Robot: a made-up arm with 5 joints.
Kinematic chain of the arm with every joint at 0, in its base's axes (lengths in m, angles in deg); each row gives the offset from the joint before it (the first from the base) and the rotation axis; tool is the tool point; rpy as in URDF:
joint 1: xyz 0 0 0.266 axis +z
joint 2: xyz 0 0 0 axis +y
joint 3: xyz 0.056 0 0.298 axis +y
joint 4: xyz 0.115 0 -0.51 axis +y
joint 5: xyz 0.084 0 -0.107 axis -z
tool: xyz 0 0 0 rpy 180 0 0
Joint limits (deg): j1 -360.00..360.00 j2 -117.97..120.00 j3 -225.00..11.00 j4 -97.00..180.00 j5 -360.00..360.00
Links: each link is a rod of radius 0.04 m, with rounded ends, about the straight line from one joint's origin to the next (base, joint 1, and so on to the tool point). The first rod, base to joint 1, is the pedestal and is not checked.
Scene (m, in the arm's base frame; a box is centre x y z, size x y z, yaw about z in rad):
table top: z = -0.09
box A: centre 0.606 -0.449 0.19 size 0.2 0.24 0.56 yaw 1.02
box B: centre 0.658 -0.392 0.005 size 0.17 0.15 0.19 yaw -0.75
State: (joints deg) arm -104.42 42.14 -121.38 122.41 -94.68
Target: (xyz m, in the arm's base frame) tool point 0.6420 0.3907 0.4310
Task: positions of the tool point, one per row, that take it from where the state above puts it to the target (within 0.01 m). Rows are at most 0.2 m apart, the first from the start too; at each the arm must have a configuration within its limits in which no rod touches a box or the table.
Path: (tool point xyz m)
1: -0.0123 -0.7499 0.3922
2: 0.1613 -0.7253 0.4529
3: 0.3208 -0.6568 0.5135
4: 0.4542 -0.5508 0.5734
5: 0.5525 -0.4165 0.6322
6: 0.6504 -0.2806 0.5930
7: 0.7122 -0.1215 0.5531
8: 0.7327 0.0511 0.5128
9: 0.7090 0.2257 0.4721
10: 0.6420 0.3907 0.4310

